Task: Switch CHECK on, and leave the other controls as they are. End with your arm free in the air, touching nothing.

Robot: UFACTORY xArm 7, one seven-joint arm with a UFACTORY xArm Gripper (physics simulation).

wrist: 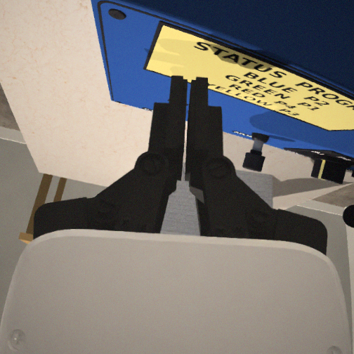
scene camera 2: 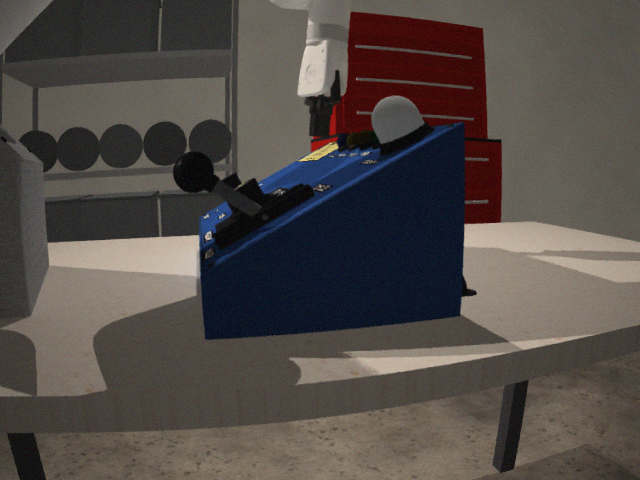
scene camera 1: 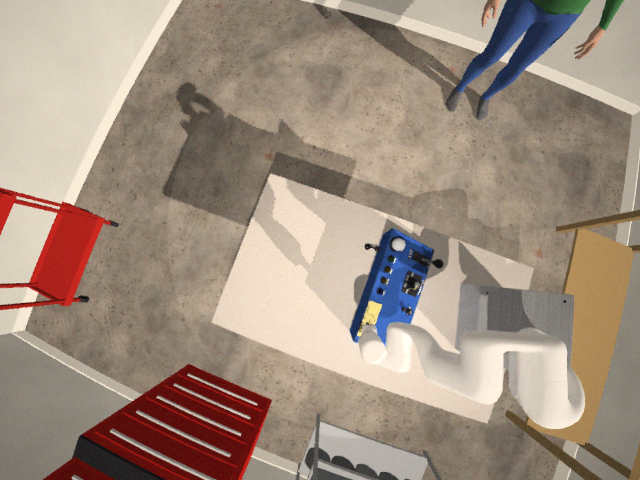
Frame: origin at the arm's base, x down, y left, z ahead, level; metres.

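Seen in the pictures: gripper, fingertip midpoint: (scene camera 2: 318, 136).
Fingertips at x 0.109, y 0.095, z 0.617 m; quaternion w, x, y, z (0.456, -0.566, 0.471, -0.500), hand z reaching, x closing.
Note:
Pixels of each thing's top centre, then the offset from my fingertips to it. "spot": a spot on its surface instead.
- yellow status label, surface spot: (scene camera 2: 319, 152) spot: dy -0.036, dx +0.029, dz -0.014 m
- small black-capped control, top centre: (scene camera 2: 237, 172) (scene camera 1: 408, 311) dy -0.115, dx +0.058, dz -0.172 m
- white dome, surface spot: (scene camera 2: 397, 119) spot: dy -0.406, dx +0.006, dz -0.081 m
- black selector, top centre: (scene camera 2: 244, 178) (scene camera 1: 416, 284) dy -0.234, dx +0.065, dz -0.191 m
- side lever, surface spot: (scene camera 1: 368, 246) spot: dy -0.371, dx +0.180, dz +0.031 m
The blue sloped console (scene camera 1: 395, 305) (scene camera 2: 336, 268) (wrist: 129, 62) has a yellow status label (scene camera 1: 372, 311) (scene camera 2: 319, 152) (wrist: 172, 52). My gripper (scene camera 2: 319, 131) (wrist: 187, 97) is shut and empty; its fingertips overlap the label's lower edge in the wrist view and show above the console in scene camera 2. Contact cannot be told. A small black-capped control (scene camera 1: 406, 310) (wrist: 254, 160) stands right of the fingers in the wrist view. A small marking beside the left finger is partly covered. The word CHECK cannot be read, and its switch cannot be made out; the fingers hide part of the panel.
The console also bears a white dome (scene camera 1: 397, 244) (scene camera 2: 397, 119), a ball-ended lever (scene camera 1: 437, 263) (scene camera 2: 193, 171), a black selector (scene camera 1: 412, 283) (wrist: 329, 171) and several round buttons. A side lever (scene camera 1: 368, 246) sticks out. The grey block (scene camera 1: 550, 310) (scene camera 2: 20, 232) stands on the table (scene camera 1: 248, 289) (scene camera 2: 361, 403).

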